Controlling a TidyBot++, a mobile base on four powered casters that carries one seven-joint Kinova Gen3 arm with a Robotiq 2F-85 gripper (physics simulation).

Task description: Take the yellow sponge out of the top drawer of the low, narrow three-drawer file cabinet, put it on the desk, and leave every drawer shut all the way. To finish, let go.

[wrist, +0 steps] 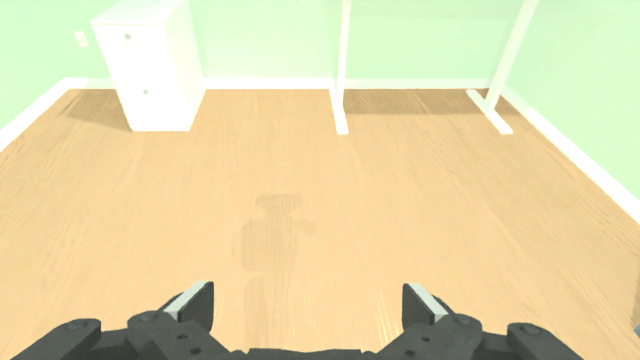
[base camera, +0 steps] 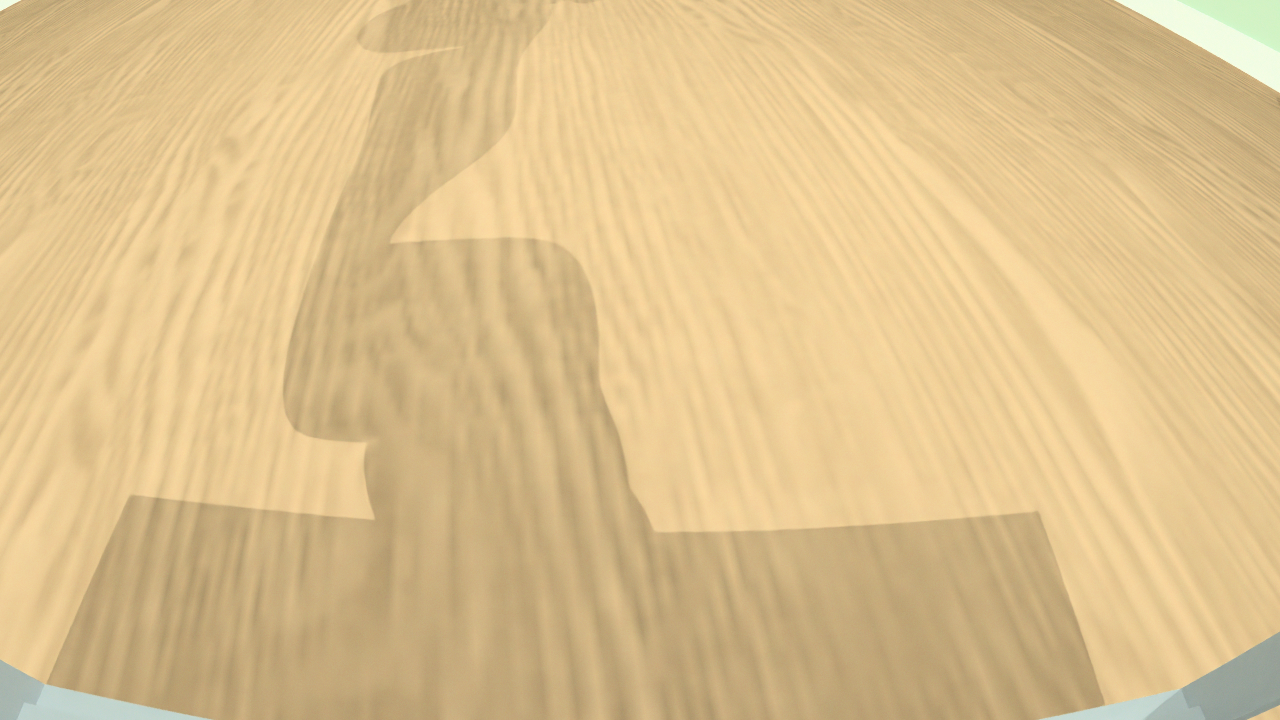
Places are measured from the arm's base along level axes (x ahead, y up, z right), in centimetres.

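Pixels of known places: gripper, fingertip midpoint: (wrist: 308,303).
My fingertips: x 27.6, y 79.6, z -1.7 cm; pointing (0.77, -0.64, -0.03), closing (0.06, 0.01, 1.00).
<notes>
Behind a point stands the place of what it marks.
My gripper (wrist: 308,303) @(x 27.6, y 79.6, z -1.7 cm) is open with nothing between its fingers, high above the wood floor. A white cabinet (wrist: 150,60) @(x 217.2, y 11.9, z -112.2 cm) with two small round knobs on its front stands at the far left in the wrist view; its front looks flat, and whether it is the three-drawer file cabinet I cannot tell. Two thin white legs with long floor feet, seemingly the desk's (wrist: 343,60) @(x 259.4, y 2.8, z 5.9 cm), stand at the far middle and right; the top is out of view. The yellow sponge does not show in either view.
Pale green walls with a white baseboard (wrist: 270,83) @(x 295.9, y -34.9, z -54.9 cm) run behind the cabinet and legs and along both sides. A wall outlet (wrist: 81,39) @(x 277.7, y 0.1, z -195.8 cm) is left of the cabinet. The robot's shadow falls on the wood floor (base camera: 805,313) @(x 49.6, y -39.6, z 14.1 cm) (wrist: 400,200) @(x 162.5, y -39.6, z 42.4 cm).
</notes>
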